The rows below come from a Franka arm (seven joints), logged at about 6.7 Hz.
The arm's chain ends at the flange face. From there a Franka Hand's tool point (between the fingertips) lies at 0.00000 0.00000 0.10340 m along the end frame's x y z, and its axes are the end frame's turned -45 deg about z.
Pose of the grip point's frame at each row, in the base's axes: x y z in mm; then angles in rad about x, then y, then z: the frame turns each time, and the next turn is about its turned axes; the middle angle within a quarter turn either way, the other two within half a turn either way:
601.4, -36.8, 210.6, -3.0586, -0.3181, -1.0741
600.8, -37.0, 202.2, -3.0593, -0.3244, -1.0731
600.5, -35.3, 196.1, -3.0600, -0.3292, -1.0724
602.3, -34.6, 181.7, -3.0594, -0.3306, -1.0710
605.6, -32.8, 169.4, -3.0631, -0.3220, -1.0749
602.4, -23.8, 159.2, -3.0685, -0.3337, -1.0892
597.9, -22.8, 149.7, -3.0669, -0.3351, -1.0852
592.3, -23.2, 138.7, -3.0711, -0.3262, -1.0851
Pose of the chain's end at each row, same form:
633.7, -44.9, 308.5, -3.0586, -0.3181, -0.2887
633.8, -45.1, 299.9, -3.0593, -0.3244, -0.2877
633.9, -43.3, 293.6, -3.0600, -0.3292, -0.2870
635.9, -42.6, 279.2, -3.0594, -0.3306, -0.2856
638.3, -40.5, 267.2, -3.0631, -0.3220, -0.2895
636.3, -30.9, 256.6, -3.0685, -0.3337, -0.3038
631.9, -30.1, 247.1, -3.0669, -0.3351, -0.2998
625.4, -30.1, 236.4, -3.0711, -0.3262, -0.2997

